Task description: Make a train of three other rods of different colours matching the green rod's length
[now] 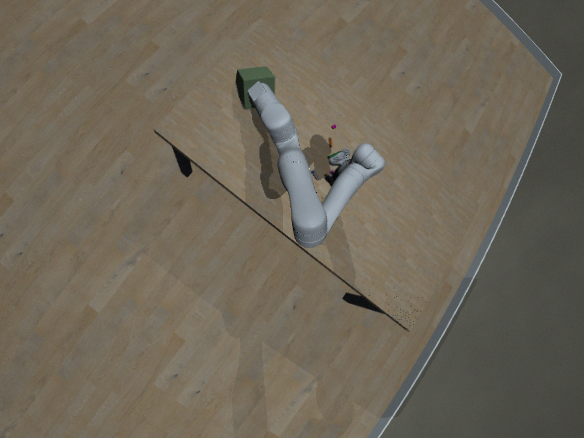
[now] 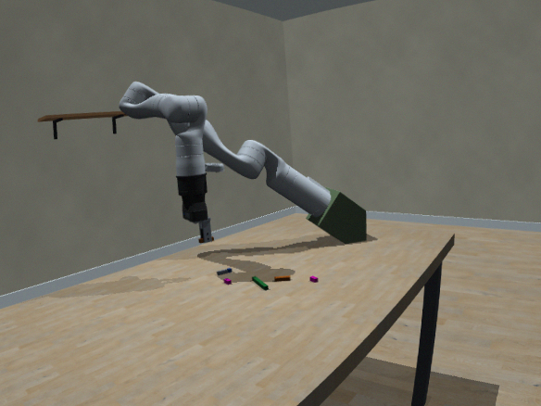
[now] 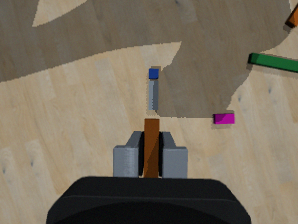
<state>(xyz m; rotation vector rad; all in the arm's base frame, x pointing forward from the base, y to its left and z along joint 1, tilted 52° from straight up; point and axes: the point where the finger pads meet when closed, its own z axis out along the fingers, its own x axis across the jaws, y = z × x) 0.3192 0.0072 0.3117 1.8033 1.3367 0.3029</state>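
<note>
Right now the grey rod is 110 mm below my hand, 30 mm behind it and 20 mm to the left of it. From my hand the other things lie so: blue rod (110 mm below, 50 mm behind, 30 mm to the left); green rod (160 mm to the left, 110 mm below, 10 mm ahead).
</note>
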